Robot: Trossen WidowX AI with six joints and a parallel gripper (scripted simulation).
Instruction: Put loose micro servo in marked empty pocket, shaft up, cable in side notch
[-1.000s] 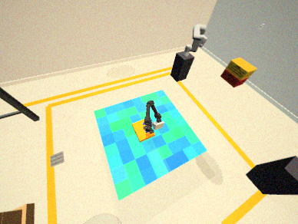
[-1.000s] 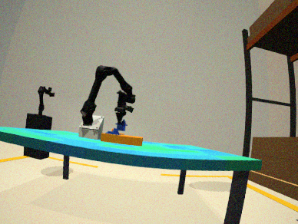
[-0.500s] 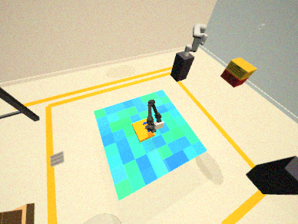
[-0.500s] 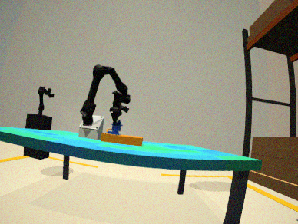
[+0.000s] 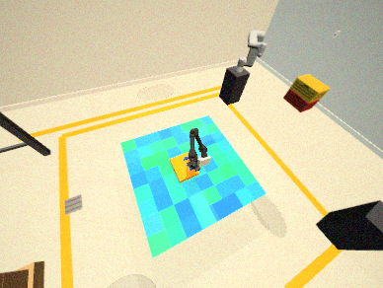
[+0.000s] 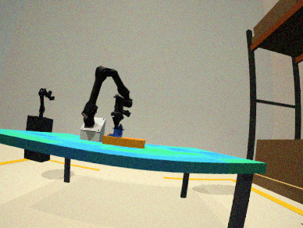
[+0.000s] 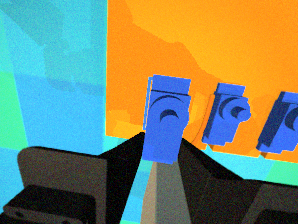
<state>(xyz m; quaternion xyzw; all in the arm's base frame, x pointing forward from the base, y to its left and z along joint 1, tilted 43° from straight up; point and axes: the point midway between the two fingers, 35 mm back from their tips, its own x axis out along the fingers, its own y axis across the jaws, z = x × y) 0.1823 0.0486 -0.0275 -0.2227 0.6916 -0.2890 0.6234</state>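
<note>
The orange robot deck lies 12 cm ahead of my gripper tip, 8 cm to the right of it and 8 cm below it.
</note>
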